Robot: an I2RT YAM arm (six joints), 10 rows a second.
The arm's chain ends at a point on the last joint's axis. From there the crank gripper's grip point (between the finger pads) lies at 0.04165 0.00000 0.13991 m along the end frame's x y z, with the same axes.
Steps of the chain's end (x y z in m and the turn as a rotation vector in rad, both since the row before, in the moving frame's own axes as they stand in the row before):
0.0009 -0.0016 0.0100 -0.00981 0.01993 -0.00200
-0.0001 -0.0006 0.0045 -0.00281 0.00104 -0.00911
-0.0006 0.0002 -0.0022 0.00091 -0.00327 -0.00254
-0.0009 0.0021 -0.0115 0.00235 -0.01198 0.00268
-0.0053 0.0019 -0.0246 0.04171 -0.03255 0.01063
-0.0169 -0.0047 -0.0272 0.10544 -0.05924 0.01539
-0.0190 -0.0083 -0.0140 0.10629 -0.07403 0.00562
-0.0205 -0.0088 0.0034 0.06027 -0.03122 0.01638
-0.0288 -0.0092 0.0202 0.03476 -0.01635 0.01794
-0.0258 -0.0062 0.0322 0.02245 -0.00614 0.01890
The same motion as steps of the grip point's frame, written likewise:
0.0037 -0.0003 0.0091 -0.00981 0.01993 -0.00200
0.0000 -0.0006 0.0045 -0.00281 0.00104 -0.00911
-0.0011 0.0000 -0.0021 0.00091 -0.00327 -0.00254
-0.0026 0.0019 -0.0110 0.00235 -0.01198 0.00268
-0.0098 -0.0035 -0.0234 0.04171 -0.03255 0.01063
-0.0251 -0.0190 -0.0257 0.10544 -0.05924 0.01539
-0.0294 -0.0231 -0.0121 0.10629 -0.07403 0.00562
-0.0248 -0.0166 0.0044 0.06027 -0.03122 0.01638
-0.0311 -0.0133 0.0208 0.03476 -0.01635 0.01794
-0.0266 -0.0086 0.0324 0.02245 -0.00614 0.01890

